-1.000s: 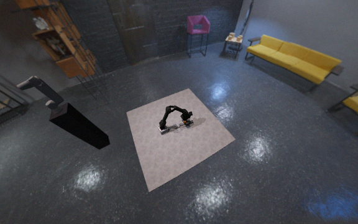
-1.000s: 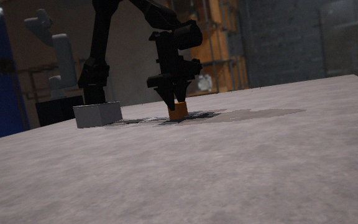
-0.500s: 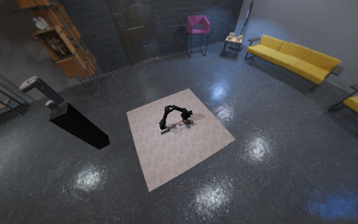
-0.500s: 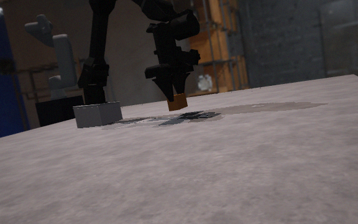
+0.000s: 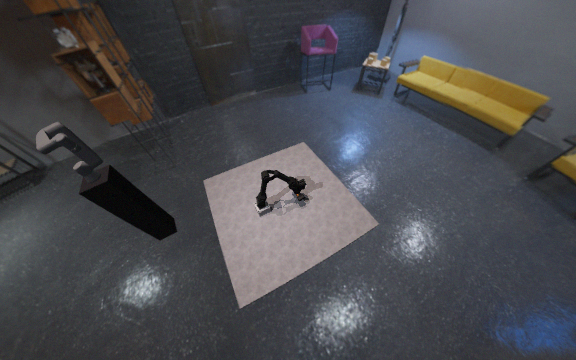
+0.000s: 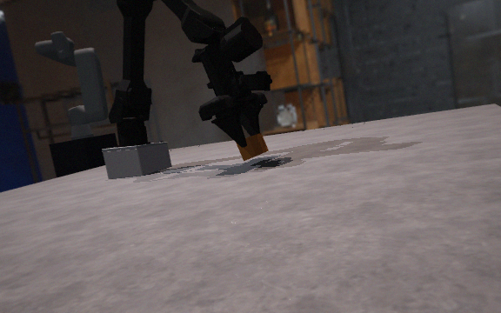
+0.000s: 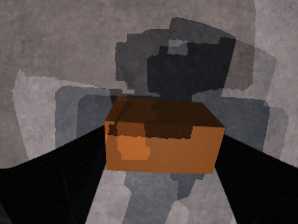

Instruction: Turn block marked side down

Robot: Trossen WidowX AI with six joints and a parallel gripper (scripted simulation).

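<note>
Right now the orange block is 10 mm below my gripper tip and 10 mm behind it.
</note>
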